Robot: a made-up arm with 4 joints.
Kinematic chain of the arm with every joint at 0, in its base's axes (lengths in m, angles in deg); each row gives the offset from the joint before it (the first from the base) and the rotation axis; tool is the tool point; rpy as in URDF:
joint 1: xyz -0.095 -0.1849 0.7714 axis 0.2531 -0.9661 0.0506
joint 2: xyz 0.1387 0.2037 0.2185 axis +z
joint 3: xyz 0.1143 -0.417 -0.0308 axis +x
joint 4: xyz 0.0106 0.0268 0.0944 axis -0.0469 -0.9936 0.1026
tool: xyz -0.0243 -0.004 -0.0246 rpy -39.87 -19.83 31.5
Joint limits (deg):
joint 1: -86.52..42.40
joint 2: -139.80..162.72
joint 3: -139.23..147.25
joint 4: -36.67..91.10
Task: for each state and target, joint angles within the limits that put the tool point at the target. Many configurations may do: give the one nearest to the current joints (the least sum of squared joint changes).
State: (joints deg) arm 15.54 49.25 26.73 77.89
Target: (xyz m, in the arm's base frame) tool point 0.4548 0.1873 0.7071
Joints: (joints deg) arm -28.25 94.59 -24.38 72.94
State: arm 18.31 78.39 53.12 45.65
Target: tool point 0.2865 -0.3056 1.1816
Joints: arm 24.93 36.33 66.51 47.99
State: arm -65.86 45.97 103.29 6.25
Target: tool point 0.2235 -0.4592 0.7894
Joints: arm -47.72 0.02 103.10 2.13
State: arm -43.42 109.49 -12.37 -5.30
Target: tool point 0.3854 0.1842 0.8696
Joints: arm -12.17 102.53 -56.58 -27.62
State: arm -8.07 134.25 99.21 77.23
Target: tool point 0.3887 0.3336 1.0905
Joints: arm 10.61 112.09 94.17 89.57
